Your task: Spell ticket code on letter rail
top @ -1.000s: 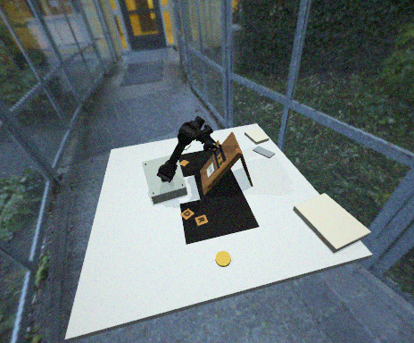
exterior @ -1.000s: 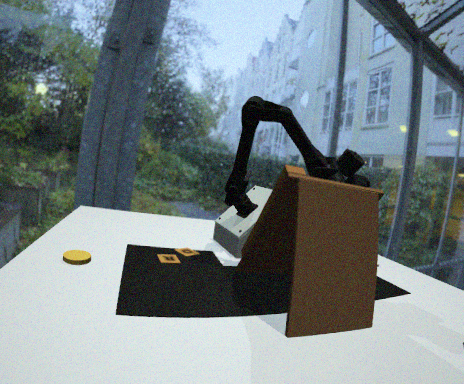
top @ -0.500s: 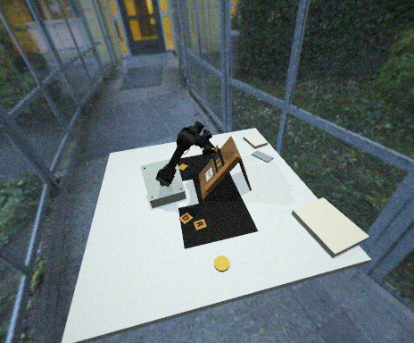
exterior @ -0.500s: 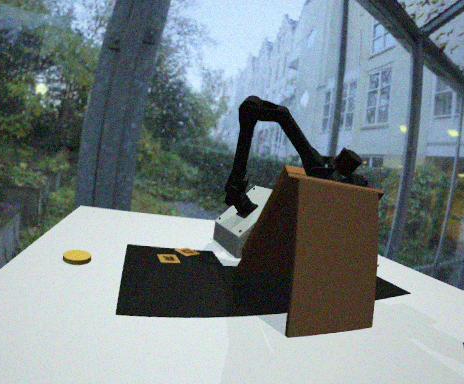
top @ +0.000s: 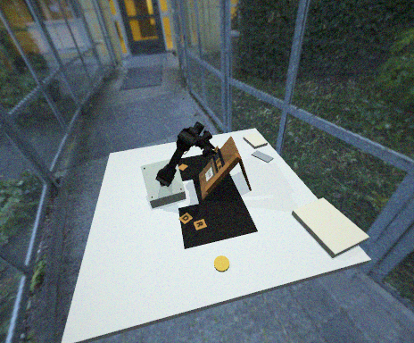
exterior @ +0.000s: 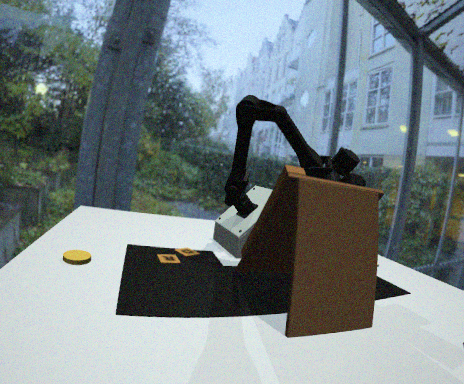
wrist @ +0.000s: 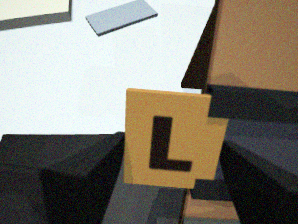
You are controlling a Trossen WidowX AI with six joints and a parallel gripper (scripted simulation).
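Right now my gripper tip is 120 mm to the left of the orange tile marked 2 and 20 mm past it. Also, from my gripper tip: orange tile marked l right at my gripper tip; then black mat 170 mm below, 160 mm behind, 140 mm to the right; then white ticket 100 mm to the right, 80 mm below, 80 mm behind.
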